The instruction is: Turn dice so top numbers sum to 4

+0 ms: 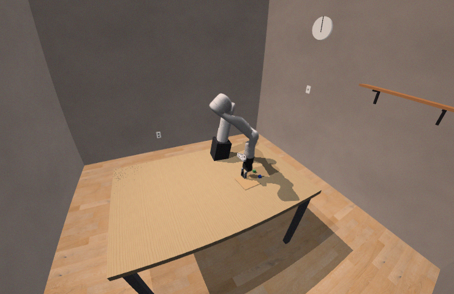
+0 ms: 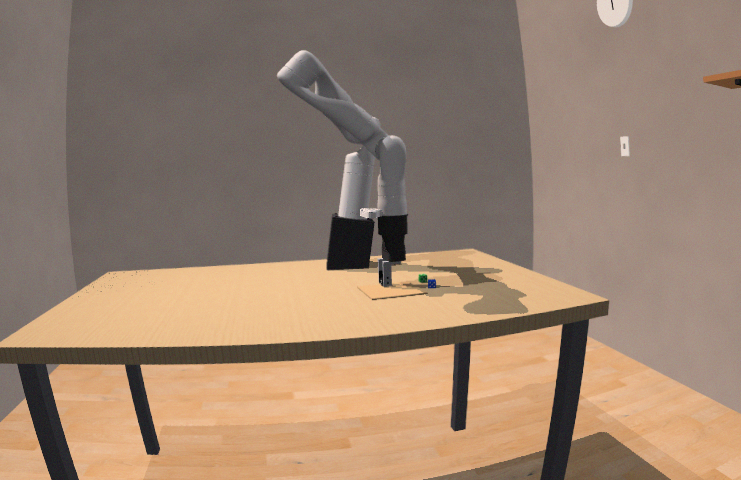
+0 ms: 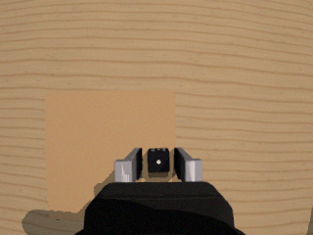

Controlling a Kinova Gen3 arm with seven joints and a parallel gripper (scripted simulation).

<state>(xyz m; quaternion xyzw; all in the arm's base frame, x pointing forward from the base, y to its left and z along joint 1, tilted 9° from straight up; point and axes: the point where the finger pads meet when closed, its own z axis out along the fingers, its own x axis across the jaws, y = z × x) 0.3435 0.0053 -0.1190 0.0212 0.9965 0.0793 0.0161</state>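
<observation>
My hand is 10 mm above the black die. Also, from my hand: tan mat (50 mm ahead, 20 mm below); then blue die (100 mm to the left, 70 mm ahead, 10 mm below); then green die (110 mm to the left, 10 mm below, 10 mm behind).
</observation>
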